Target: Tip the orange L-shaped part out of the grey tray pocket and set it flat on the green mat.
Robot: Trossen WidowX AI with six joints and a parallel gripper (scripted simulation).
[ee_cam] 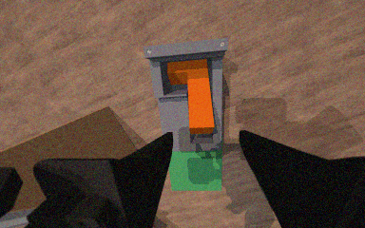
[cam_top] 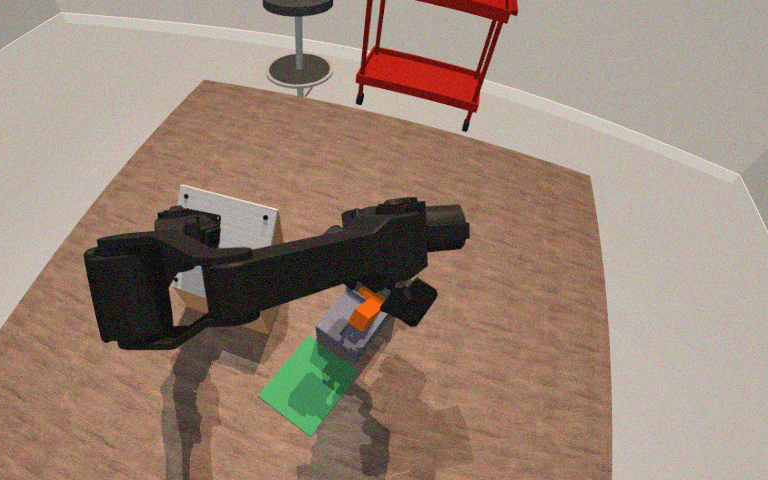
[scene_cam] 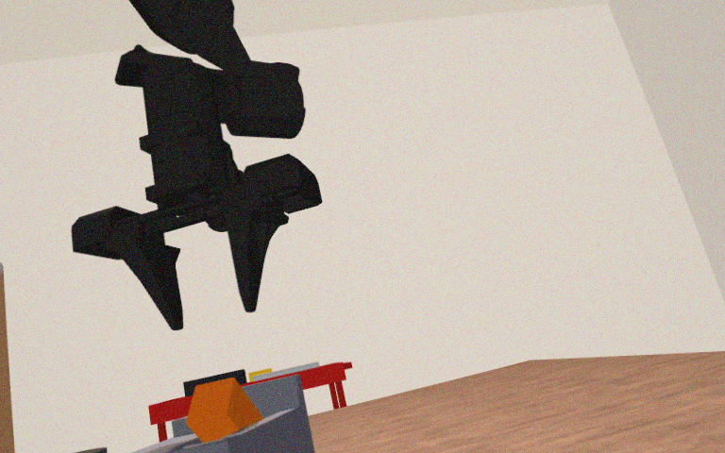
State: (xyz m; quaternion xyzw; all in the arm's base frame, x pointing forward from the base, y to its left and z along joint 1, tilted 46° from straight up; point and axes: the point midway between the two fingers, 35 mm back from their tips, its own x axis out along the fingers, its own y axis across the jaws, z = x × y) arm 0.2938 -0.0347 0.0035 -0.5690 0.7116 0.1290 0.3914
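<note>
My gripper tip is 40 mm to the right of the orange L-shaped part and 100 mm above it. The rest, counted from my gripper tip: green mat (70 mm behind, 130 mm to the right, 160 mm below).
</note>
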